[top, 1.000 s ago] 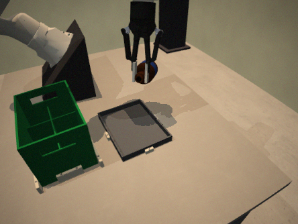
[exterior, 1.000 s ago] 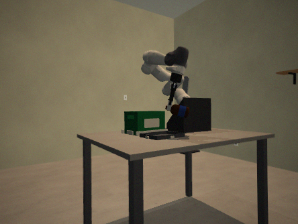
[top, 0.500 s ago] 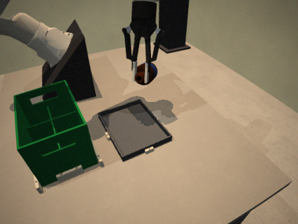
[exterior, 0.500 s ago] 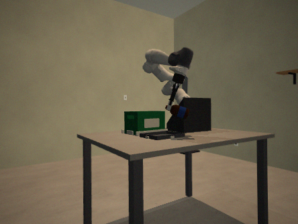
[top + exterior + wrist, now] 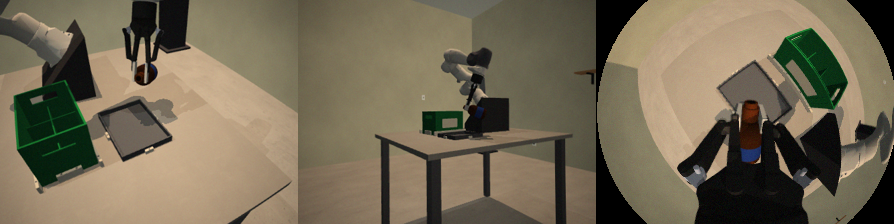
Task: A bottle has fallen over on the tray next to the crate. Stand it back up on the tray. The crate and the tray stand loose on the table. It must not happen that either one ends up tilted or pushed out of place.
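My gripper is now 4 cm above the bottle, 3 cm to the right of it and 3 cm past it. Round my hand: green crate (32 cm to the right, 13 cm below, 1 cm behind); dark tray (20 cm below, 5 cm to the right, 2 cm ahead).
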